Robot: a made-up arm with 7 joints. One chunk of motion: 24 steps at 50 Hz.
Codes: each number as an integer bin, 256 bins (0 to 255) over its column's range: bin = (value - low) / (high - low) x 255, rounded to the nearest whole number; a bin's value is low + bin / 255 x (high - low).
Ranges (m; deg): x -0.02..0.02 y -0.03..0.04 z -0.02..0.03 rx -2..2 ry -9..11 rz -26..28
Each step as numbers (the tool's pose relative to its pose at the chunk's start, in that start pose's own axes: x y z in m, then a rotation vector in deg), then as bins.
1 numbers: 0.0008 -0.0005 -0.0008 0.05 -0.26 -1.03
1 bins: 133 107 98 131 111 118
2 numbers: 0.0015 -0.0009 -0.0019 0.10 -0.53 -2.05
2 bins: 137 106 92 134 108 113
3 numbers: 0.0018 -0.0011 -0.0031 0.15 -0.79 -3.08
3 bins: 139 105 86 137 105 108
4 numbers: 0.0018 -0.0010 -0.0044 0.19 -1.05 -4.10
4 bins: 139 106 80 140 101 103
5 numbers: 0.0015 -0.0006 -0.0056 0.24 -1.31 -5.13
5 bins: 137 107 73 143 98 99
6 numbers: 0.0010 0.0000 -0.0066 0.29 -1.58 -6.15
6 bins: 134 109 68 146 95 94
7 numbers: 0.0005 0.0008 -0.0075 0.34 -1.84 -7.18
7 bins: 131 112 64 149 91 89
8 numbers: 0.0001 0.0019 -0.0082 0.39 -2.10 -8.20
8 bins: 128 116 60 152 88 84
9 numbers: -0.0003 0.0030 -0.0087 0.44 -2.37 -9.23
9 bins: 126 120 58 156 85 79
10 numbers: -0.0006 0.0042 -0.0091 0.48 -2.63 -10.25
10 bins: 124 125 56 158 81 74
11 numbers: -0.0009 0.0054 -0.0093 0.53 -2.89 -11.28
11 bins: 122 129 55 161 78 70
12 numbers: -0.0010 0.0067 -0.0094 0.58 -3.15 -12.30
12 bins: 121 134 54 164 75 65
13 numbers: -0.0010 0.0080 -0.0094 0.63 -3.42 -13.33
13 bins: 121 138 54 168 71 60
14 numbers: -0.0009 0.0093 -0.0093 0.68 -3.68 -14.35
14 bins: 122 143 55 171 68 55
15 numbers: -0.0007 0.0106 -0.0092 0.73 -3.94 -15.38
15 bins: 123 148 55 174 65 50
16 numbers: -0.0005 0.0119 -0.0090 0.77 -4.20 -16.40
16 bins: 124 153 56 177 61 45
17 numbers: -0.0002 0.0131 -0.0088 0.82 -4.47 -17.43
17 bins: 126 157 57 180 58 40
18 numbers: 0.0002 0.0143 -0.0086 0.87 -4.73 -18.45
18 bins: 129 161 58 183 54 36
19 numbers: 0.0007 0.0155 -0.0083 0.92 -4.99 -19.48
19 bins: 132 166 60 186 51 31
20 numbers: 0.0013 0.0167 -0.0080 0.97 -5.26 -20.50
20 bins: 136 170 61 189 48 26
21 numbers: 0.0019 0.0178 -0.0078 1.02 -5.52 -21.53
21 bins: 140 174 62 193 44 21
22 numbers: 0.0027 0.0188 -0.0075 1.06 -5.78 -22.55
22 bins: 145 178 64 195 41 16
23 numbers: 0.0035 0.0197 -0.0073 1.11 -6.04 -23.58
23 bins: 150 181 65 198 38 11
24 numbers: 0.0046 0.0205 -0.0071 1.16 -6.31 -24.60
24 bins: 157 184 66 201 34 7
